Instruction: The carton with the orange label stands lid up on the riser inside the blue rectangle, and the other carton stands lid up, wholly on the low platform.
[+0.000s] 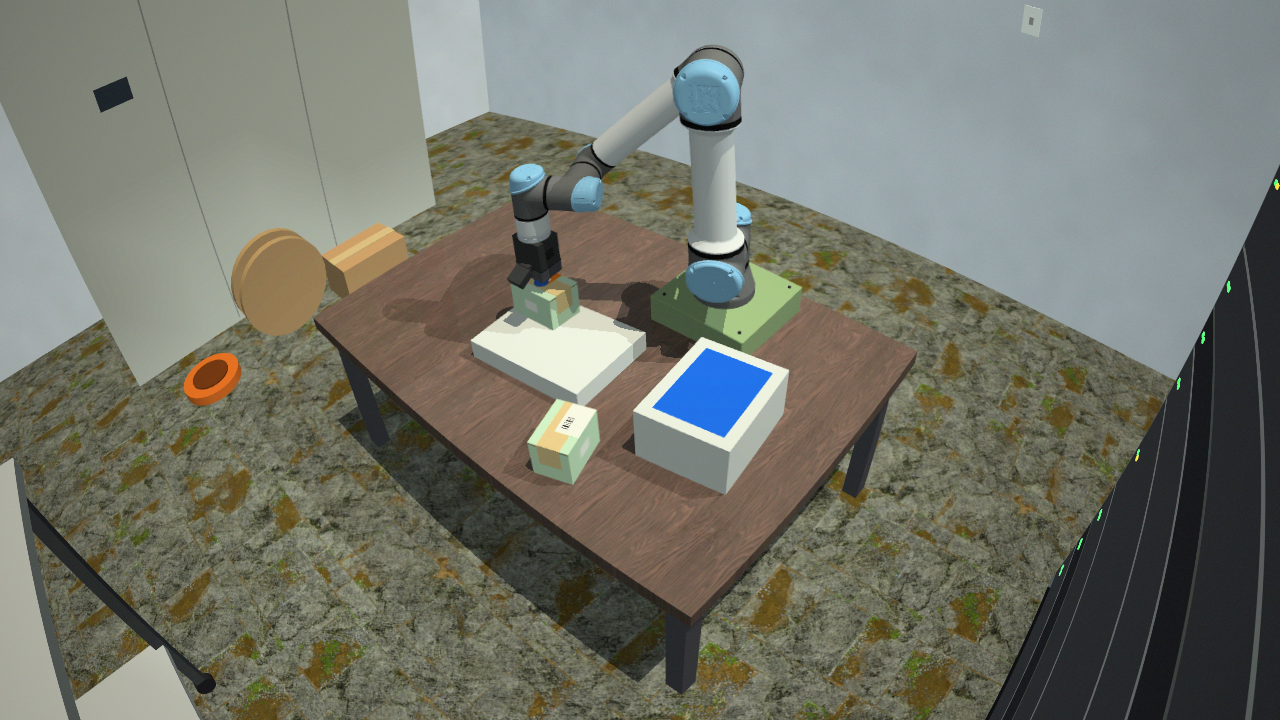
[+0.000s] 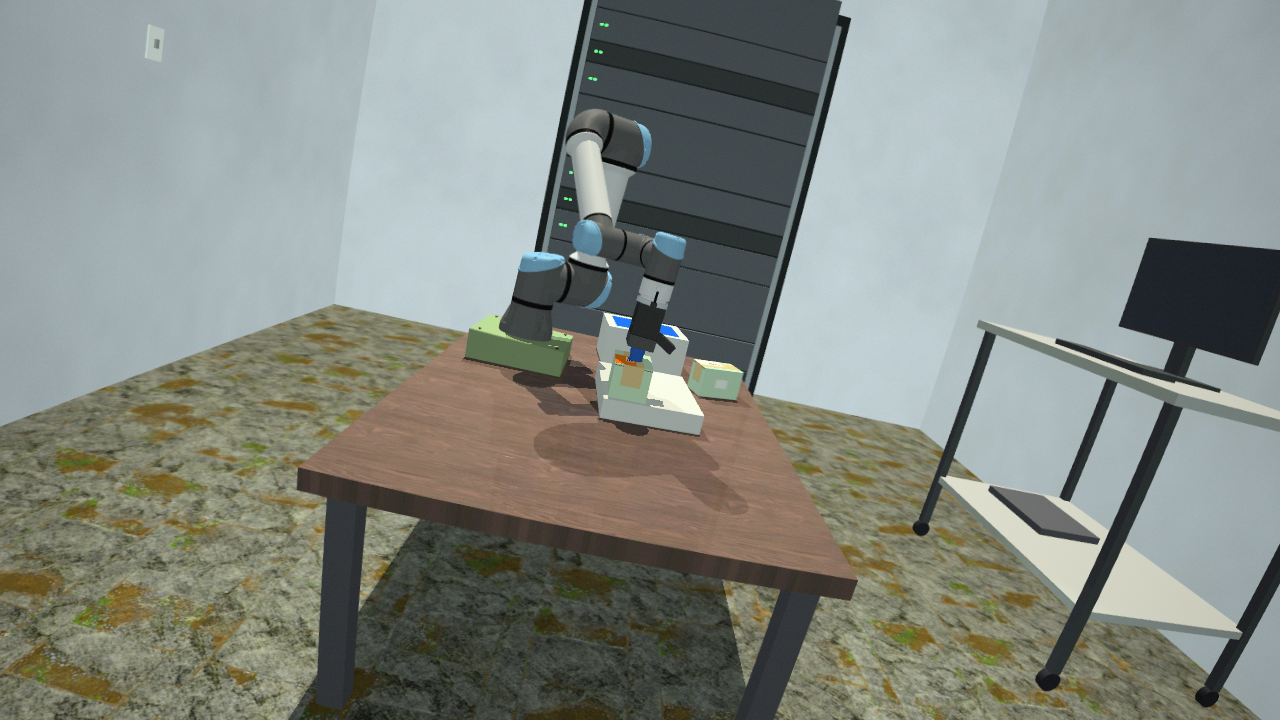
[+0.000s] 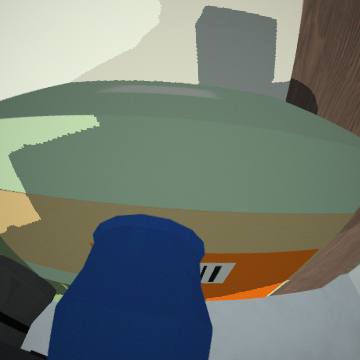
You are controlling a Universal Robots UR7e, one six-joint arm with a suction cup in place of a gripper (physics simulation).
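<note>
The carton with the orange label (image 1: 546,305) (image 2: 630,382) (image 3: 200,170) stands upright at the far corner of the low platform (image 1: 572,358) (image 2: 653,418) (image 3: 50,40), close to its edge; whether it overhangs is hard to tell. My blue suction cup (image 1: 540,282) (image 2: 636,354) (image 3: 145,225) is pressed on its top, partly covering the label, and is shut on it. The other carton (image 1: 563,443) (image 2: 715,382) stands on the table beside the platform, with tape and a white barcode label on top. The riser (image 1: 682,454) (image 2: 613,339) bears the blue rectangle (image 1: 713,391), with no carton on it.
The wooden table (image 1: 429,358) (image 2: 501,465) carries everything. The arm's green base (image 1: 769,295) (image 2: 523,352) stands behind the platform and riser. A server rack (image 2: 698,134) is beyond the table. A cart (image 2: 1100,358) with a monitor (image 2: 1199,300) stands off to one side.
</note>
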